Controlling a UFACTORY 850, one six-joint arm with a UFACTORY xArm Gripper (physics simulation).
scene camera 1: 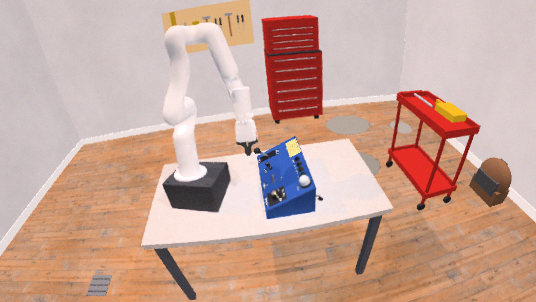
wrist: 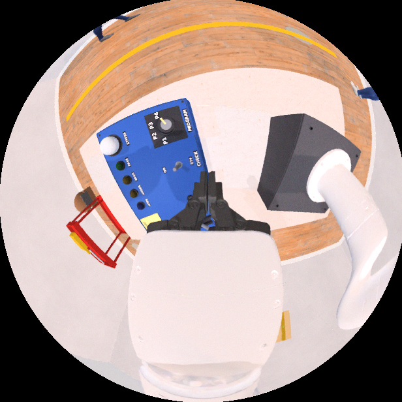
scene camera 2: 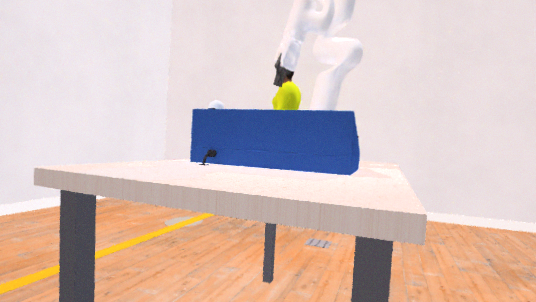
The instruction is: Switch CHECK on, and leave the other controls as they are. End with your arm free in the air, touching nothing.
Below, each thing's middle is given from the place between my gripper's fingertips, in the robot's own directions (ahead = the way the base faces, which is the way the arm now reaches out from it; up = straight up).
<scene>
I see my gripper 200 mm short of the blue control box (scene camera 2: 321, 141), 190 mm above it and 50 mm to the right of it.
</scene>
